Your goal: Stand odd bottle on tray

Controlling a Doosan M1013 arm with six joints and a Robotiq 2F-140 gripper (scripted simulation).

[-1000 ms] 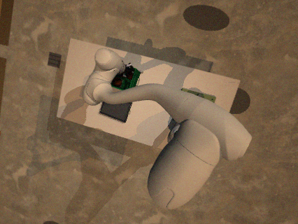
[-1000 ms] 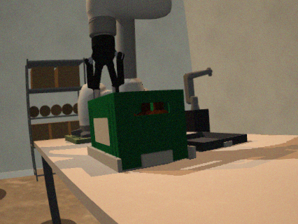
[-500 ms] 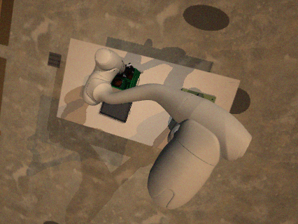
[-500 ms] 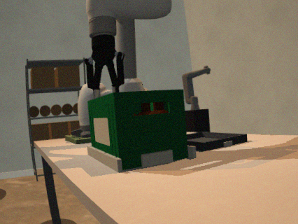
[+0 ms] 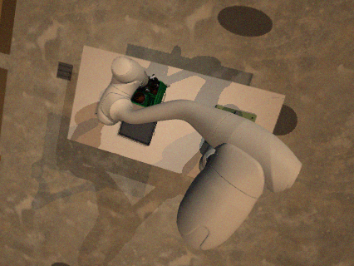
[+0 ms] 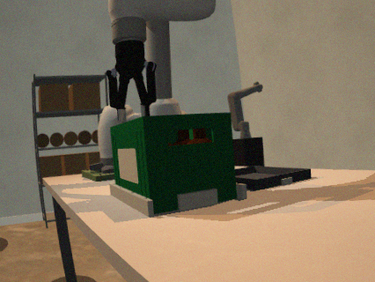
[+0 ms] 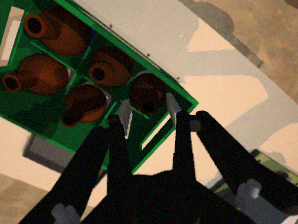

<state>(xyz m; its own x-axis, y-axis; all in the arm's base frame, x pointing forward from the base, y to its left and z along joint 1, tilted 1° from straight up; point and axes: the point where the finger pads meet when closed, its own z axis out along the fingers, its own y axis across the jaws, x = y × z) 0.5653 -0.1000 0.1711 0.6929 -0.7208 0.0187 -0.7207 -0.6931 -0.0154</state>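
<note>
The brown bottle is 8 cm ahead of my hand and 9 cm below it. The rest, counted from my hand: green crate: 9 cm ahead, 4 cm to the left, 10 cm below; then dark tray: 7 cm ahead, 31 cm to the left, 17 cm below.
</note>
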